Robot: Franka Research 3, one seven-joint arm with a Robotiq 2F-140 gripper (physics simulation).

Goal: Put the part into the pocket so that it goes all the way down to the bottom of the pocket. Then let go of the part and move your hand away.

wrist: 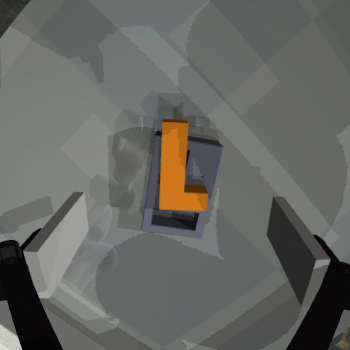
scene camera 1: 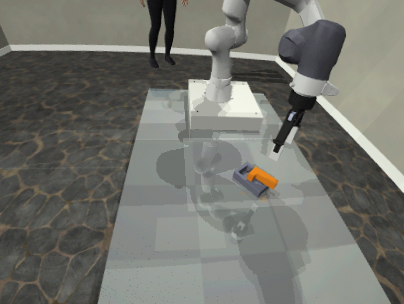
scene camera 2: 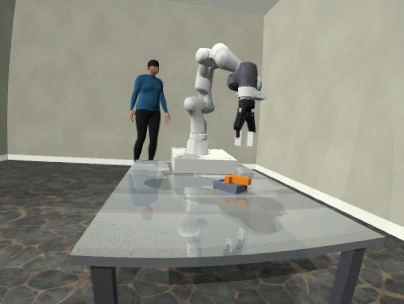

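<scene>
An orange L-shaped part (scene camera 1: 263, 177) (scene camera 2: 238, 180) (wrist: 173, 167) lies across the top of a grey-blue block with a pocket (scene camera 1: 245, 184) (scene camera 2: 229, 187) (wrist: 211, 162). The part rests on the block's rim, above the pocket, turned a little from the block's sides. One end of its long arm sticks out past the block's edge. Dark stretches of the pocket show beside the long arm and below the short leg in the wrist view. My gripper (scene camera 1: 281, 144) (scene camera 2: 244, 138) (wrist: 177, 214) is open and empty, raised well above the part and apart from it.
The block stands on a glossy grey table (scene camera 1: 165, 210) (scene camera 2: 150, 235), which shows reflections and shadows. The robot's white base (scene camera 1: 225, 124) (scene camera 2: 203, 165) stands at the table's far end. A person (scene camera 2: 148, 97) stands behind the table, and a wall runs along the right.
</scene>
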